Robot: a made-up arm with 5 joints.
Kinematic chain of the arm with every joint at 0, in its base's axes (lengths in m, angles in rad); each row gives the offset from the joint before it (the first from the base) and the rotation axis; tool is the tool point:
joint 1: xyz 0 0 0.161 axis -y
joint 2: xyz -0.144 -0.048 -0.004 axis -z
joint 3: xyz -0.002 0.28 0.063 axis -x
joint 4: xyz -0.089 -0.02 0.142 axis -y
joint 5: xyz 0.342 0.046 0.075 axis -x
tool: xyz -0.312 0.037 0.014
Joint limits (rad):
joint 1: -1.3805..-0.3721
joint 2: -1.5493..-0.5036
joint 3: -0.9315..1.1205
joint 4: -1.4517..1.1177
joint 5: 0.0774..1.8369
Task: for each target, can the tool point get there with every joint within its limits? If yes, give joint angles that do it. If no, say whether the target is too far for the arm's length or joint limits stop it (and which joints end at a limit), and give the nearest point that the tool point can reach.
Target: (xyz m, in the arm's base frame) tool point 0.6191 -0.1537 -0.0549
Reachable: no: joint limits stop it (at a limit: joint 1, joint 2, joint 3, joint 5) | nearest point 0.1926 -0.1367 0.4802 | short by 0.684 m
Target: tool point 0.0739 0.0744 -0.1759
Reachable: no: joint limits stop it (at a limit: joint 1, joint 2, joint 3, joint 5) | nearest point 0.1608 0.1127 0.4323 | short by 0.616 m
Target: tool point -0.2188 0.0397 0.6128
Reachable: yes | joints -0.6965 -1.1804 -0.0445 -0.9076 1.2840
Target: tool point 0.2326 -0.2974 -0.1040
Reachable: no: joint limits stop it (at a limit: joint 1, joint 2, joint 3, joint 5) | nearest point 0.1899 -0.1613 0.4831 | short by 0.604 m
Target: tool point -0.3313 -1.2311 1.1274
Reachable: no: too far | nearest point -0.2100 -0.1926 0.7736 | short by 1.104 m
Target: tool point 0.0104 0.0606 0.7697
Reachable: yes | joints -1.2029 -1.1497 0.4234 0.1634 0.5017
